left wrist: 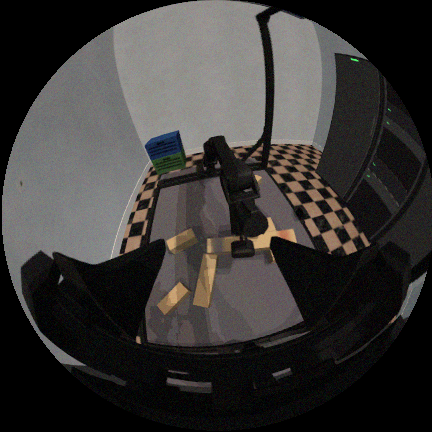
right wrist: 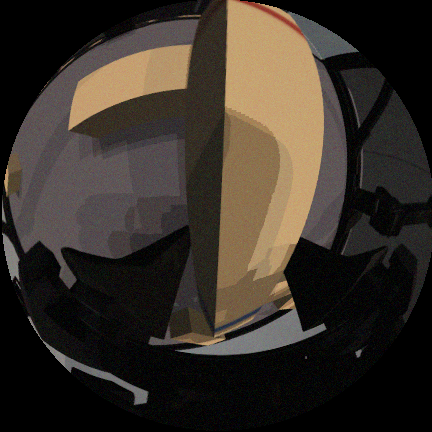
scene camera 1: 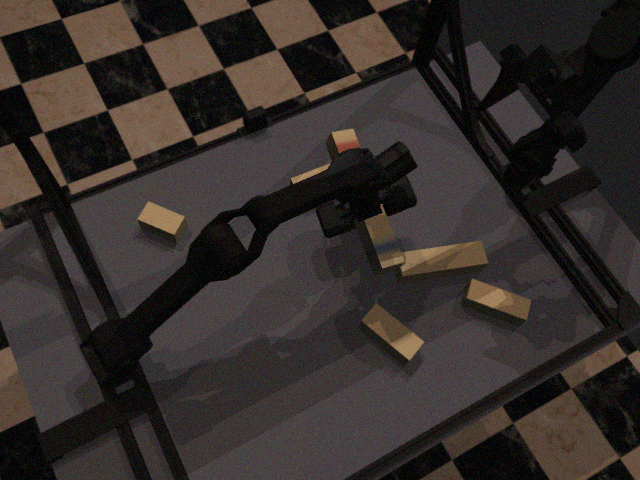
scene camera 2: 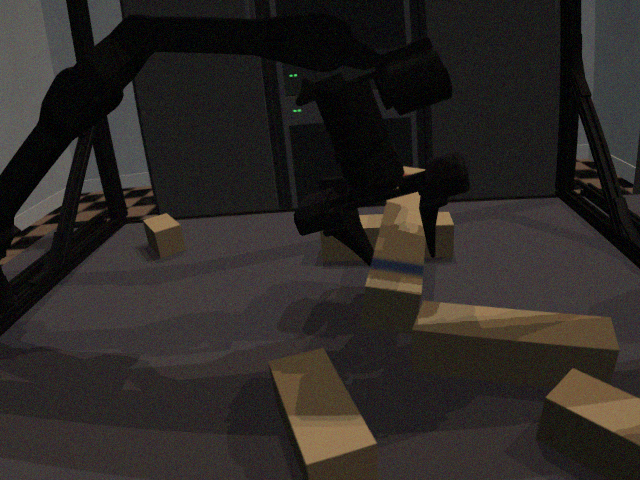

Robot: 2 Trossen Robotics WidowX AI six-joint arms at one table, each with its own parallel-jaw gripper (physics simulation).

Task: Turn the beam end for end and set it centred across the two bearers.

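Where they show: left gripper, fingertip midpoint: (left wrist: 218, 243) (scene camera 1: 492, 131); right gripper, fingertip midpoint: (right wrist: 232, 231) (scene camera 1: 369, 220); left arm's base, link origin: (right wrist: 354, 197) (scene camera 1: 518, 175); right arm's base, link origin: (left wrist: 210, 171) (scene camera 1: 116, 367).
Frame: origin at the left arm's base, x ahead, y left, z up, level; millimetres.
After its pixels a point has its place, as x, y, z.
The beam (scene camera 1: 382, 232) @(365, 5, 63) (scene camera 2: 402, 235) @(363, -25, 66) (left wrist: 220, 245) @(366, 26, 61) (right wrist: 260, 175) has a blue band towards the near end and a red band at the far end. It is tilted, blue end lower. My right gripper (scene camera 2: 402, 259) @(359, -42, 26) (right wrist: 232, 231) @(359, -42, 26) is shut on it. The far bearer (scene camera 1: 310, 174) @(419, -189, 28) (scene camera 2: 336, 250) @(444, -148, -3) (right wrist: 135, 70) lies crosswise below the beam, partly hidden. The near bearer (scene camera 1: 444, 258) @(268, 99, 28) (scene camera 2: 516, 335) @(275, 113, 28) (left wrist: 205, 285) @(249, 98, 28) has its left end beside the beam's blue end; whether they touch is unclear. My left gripper (scene camera 1: 495, 143) @(236, 24, 355) (left wrist: 218, 243) @(236, 24, 355) is open and empty, off at the right side in scene camera 1.
Two short blocks, one (scene camera 1: 392, 333) @(443, 183, 31) (scene camera 2: 323, 408) @(434, 190, 31) (left wrist: 181, 241) @(425, 173, 31) and another (scene camera 1: 496, 299) @(222, 217, 25) (scene camera 2: 594, 408) @(242, 205, 25) (left wrist: 173, 298) @(216, 211, 25), lie in front of the near bearer. A third block (scene camera 1: 161, 222) @(735, -221, 25) (scene camera 2: 164, 235) @(712, -195, 16) lies far left. Dark frame posts (scene camera 2: 571, 93) @(34, -339, 176) stand around the table.
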